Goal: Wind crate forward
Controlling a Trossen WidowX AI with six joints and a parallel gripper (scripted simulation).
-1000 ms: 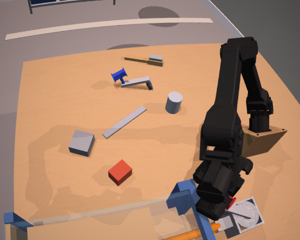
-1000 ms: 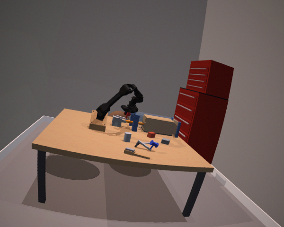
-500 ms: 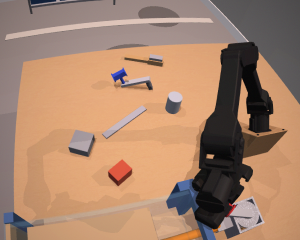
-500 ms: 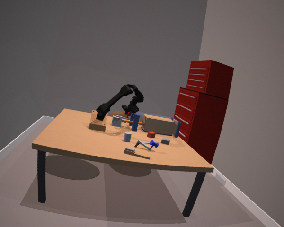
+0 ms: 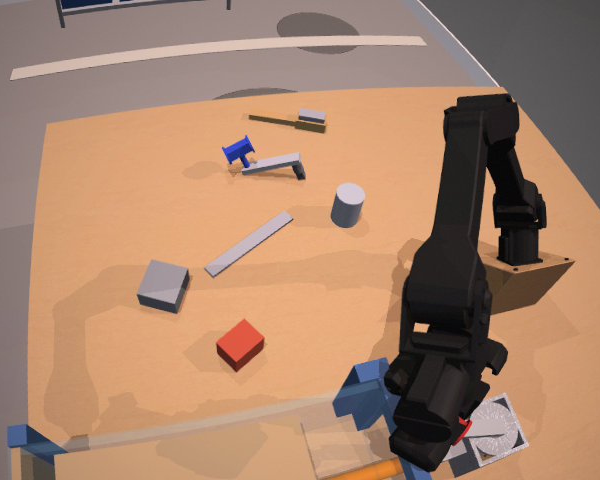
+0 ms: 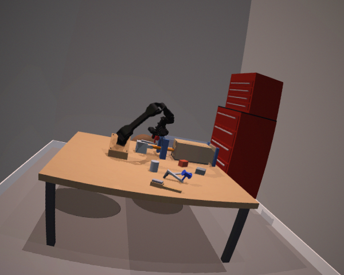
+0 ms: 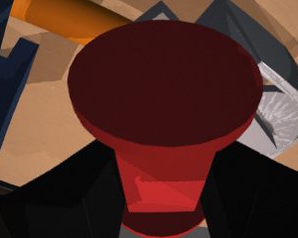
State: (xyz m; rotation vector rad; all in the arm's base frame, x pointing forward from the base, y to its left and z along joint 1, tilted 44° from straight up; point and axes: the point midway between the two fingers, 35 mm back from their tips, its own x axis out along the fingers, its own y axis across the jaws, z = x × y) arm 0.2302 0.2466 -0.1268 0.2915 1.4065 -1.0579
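Right now the red-gripped winch handle is 30 mm behind my gripper tip, 10 mm to the right of it and 30 mm below it. Also, from my gripper tip: blue steel frame (70 mm ahead, 20 mm to the left, 30 mm below); red knob (10 mm ahead, 10 mm to the right); grey winch (100 mm behind, 10 mm to the right, 100 mm below).
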